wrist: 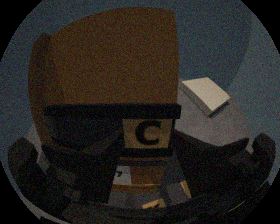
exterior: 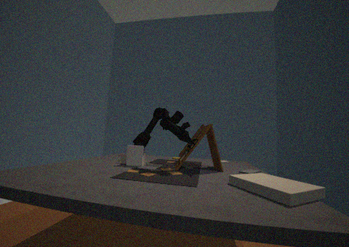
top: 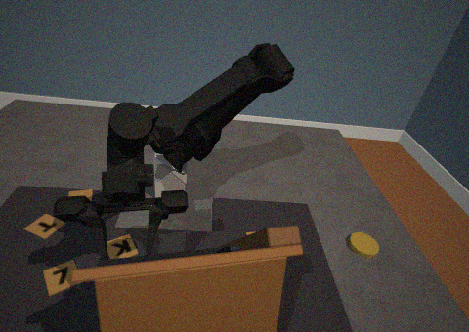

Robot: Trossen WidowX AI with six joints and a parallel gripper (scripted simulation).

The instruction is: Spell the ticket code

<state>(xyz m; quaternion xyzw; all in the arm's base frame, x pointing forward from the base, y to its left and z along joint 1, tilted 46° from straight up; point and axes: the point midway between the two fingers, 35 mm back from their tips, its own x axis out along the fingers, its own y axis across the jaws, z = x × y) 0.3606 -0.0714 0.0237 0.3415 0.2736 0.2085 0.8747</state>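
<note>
Right now the ticket is 80 mm below my gripper tip, 60 mm to the left of it and 60 mm behind it. From my gripper tip the other things lie so: dark mat: 180 mm behind, 160 mm below, 20 mm to the left; tile: 300 mm behind, 200 mm to the right, 160 mm below; long white slab: 340 mm ahead, 310 mm to the right, 140 mm below.
</note>
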